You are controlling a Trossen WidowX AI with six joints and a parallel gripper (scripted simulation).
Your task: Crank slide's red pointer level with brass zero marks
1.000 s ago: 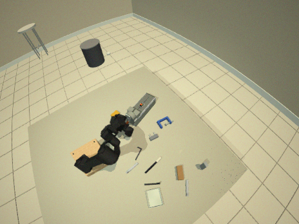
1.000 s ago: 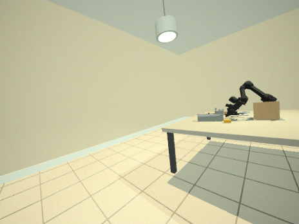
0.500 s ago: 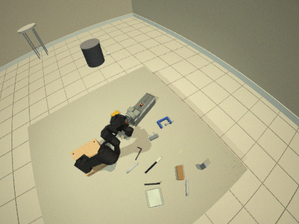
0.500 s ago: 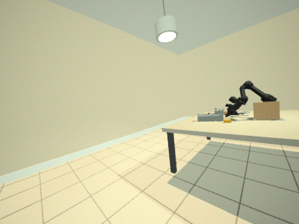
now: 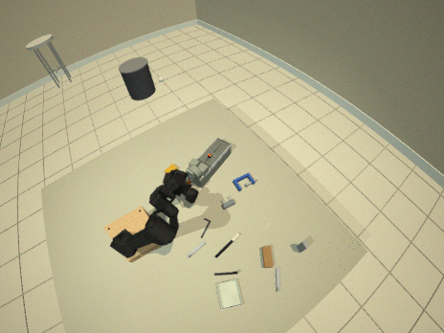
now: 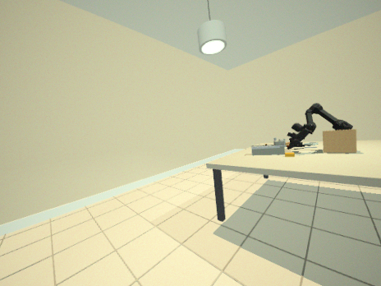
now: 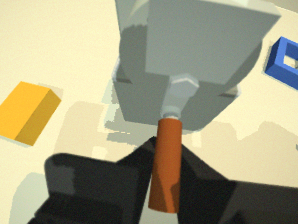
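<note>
Right now the brown crank handle is 2 cm behind my gripper tip and 3 cm above it. Round my gripper tip: red pointer: 16 cm ahead, 4 cm to the left, 5 cm above; then grey clamp: 8 cm ahead, 18 cm to the right, 3 cm below; then orange block: 2 cm behind, 15 cm to the left, 2 cm below.
</note>
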